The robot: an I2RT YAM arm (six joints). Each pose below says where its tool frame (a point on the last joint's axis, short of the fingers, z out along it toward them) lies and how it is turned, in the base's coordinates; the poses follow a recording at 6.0 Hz.
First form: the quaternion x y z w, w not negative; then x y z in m.
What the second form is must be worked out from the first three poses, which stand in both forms.
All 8 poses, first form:
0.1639 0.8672 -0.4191 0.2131 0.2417 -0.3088 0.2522
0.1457 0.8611 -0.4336 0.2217 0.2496 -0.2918 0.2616
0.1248 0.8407 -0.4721 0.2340 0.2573 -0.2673 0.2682
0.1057 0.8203 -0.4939 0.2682 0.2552 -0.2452 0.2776
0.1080 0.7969 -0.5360 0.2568 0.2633 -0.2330 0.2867
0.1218 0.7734 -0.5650 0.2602 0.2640 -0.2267 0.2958
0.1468 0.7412 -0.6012 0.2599 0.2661 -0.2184 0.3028
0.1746 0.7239 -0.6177 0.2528 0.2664 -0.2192 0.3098
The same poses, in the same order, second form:
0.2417 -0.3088 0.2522 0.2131 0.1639 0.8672 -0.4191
0.2496 -0.2918 0.2616 0.2217 0.1457 0.8611 -0.4336
0.2573 -0.2673 0.2682 0.2340 0.1248 0.8407 -0.4721
0.2552 -0.2452 0.2776 0.2682 0.1057 0.8203 -0.4939
0.2633 -0.2330 0.2867 0.2568 0.1080 0.7969 -0.5360
0.2640 -0.2267 0.2958 0.2602 0.1218 0.7734 -0.5650
0.2661 -0.2184 0.3028 0.2599 0.1468 0.7412 -0.6012
0.2664 -0.2192 0.3098 0.2528 0.1746 0.7239 -0.6177

